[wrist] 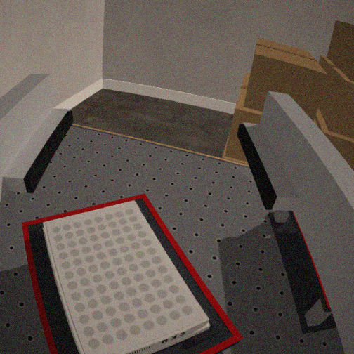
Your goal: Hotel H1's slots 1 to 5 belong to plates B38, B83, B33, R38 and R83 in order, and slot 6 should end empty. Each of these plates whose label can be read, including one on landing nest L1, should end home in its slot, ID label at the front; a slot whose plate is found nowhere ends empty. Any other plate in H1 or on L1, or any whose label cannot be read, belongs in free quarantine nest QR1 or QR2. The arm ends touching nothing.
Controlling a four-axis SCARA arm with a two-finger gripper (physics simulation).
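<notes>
My gripper (156,101) is shut to its narrow setting; its two black-padded fingers stand apart with no plate between them. A white well plate (117,275) lies flat on a black nest with a red border (192,272), below and in front of the fingers at the lower left of the wrist view. A barcode and part of a black ID label (173,337) show on its near edge, too foreshortened to read surely. The nest's name does not show. Hotel H1 does not show in this view.
A black holder with a red edge and grey pads (297,275) stands at the lower right, partly behind the right finger. The grey perforated deck (165,180) ends at a thin tan edge. Brown cardboard boxes (285,82) stand beyond it at the right, near the grey walls.
</notes>
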